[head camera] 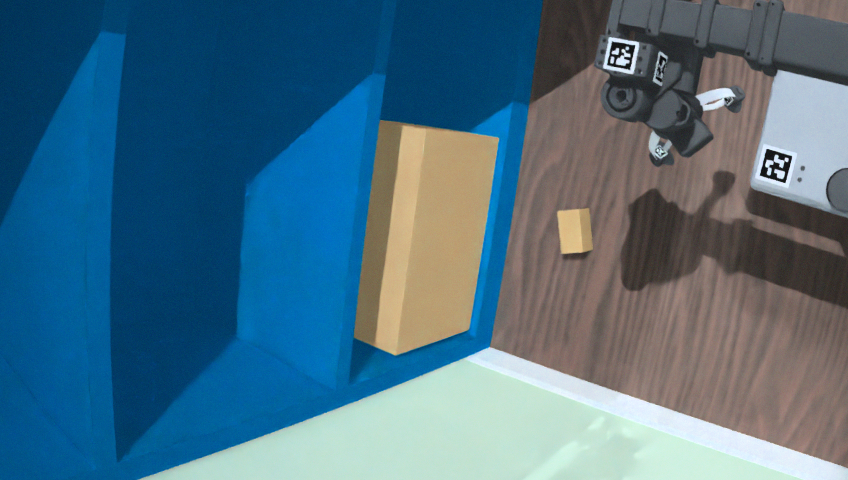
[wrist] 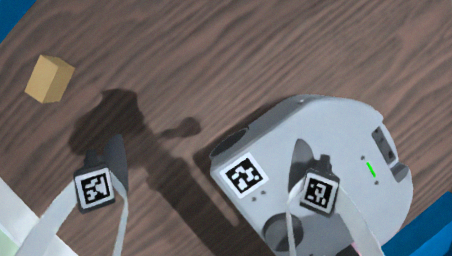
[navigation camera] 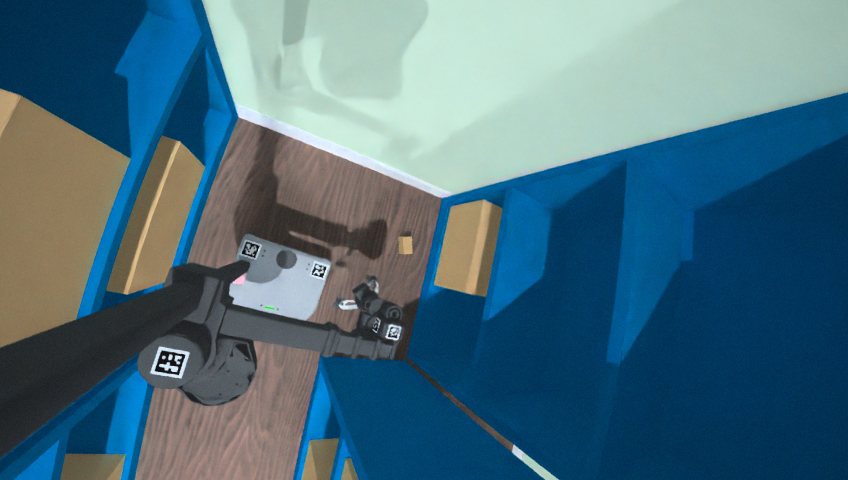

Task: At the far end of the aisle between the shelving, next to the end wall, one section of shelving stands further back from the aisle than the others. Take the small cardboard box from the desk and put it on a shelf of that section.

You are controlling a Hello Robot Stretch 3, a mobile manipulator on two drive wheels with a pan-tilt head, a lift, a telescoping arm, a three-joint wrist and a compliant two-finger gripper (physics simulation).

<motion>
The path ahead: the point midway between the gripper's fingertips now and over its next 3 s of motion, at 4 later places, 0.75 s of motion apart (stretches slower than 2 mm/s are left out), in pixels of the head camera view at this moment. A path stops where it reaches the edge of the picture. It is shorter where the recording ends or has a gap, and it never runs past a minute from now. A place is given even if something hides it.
My gripper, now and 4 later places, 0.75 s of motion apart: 699, 128; 678, 142; 610, 174; 557, 184; 545, 182
</motion>
